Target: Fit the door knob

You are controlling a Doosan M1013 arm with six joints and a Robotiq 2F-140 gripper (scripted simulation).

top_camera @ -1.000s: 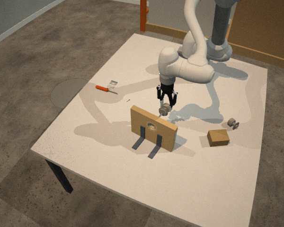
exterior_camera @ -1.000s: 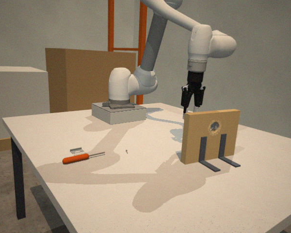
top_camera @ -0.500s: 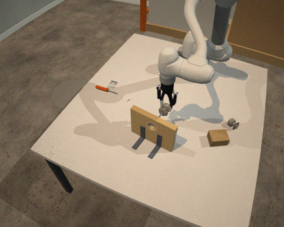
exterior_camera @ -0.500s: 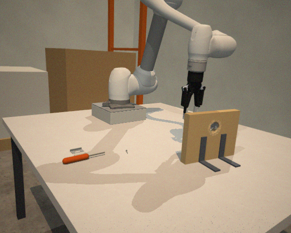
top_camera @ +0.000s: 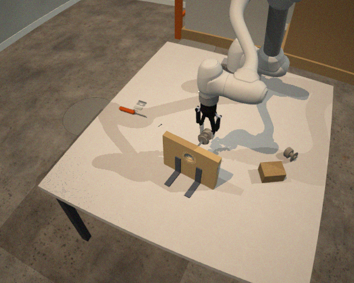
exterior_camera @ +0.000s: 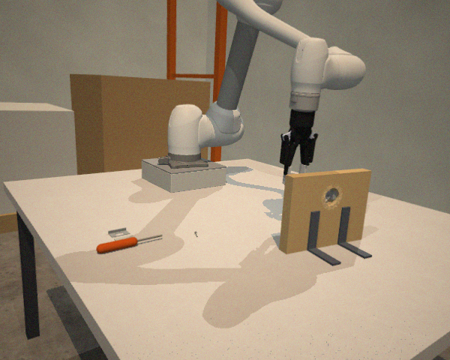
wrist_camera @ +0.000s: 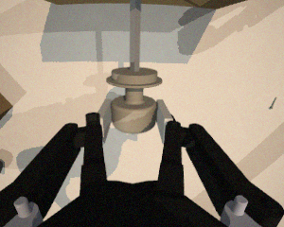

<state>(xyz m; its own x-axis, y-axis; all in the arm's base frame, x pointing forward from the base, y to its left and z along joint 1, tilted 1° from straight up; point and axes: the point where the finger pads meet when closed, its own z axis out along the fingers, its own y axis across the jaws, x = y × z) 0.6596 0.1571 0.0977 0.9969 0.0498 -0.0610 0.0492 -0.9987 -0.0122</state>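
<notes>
My hand is 30 mm short of the door knob and 30 mm above it. Also, from my hand: tiny screw 30 mm behind, 330 mm to the right, 180 mm below; wooden panel 160 mm ahead, 10 mm to the left, 50 mm below; latch socket 160 mm ahead, 10 mm to the left, 30 mm below.
</notes>
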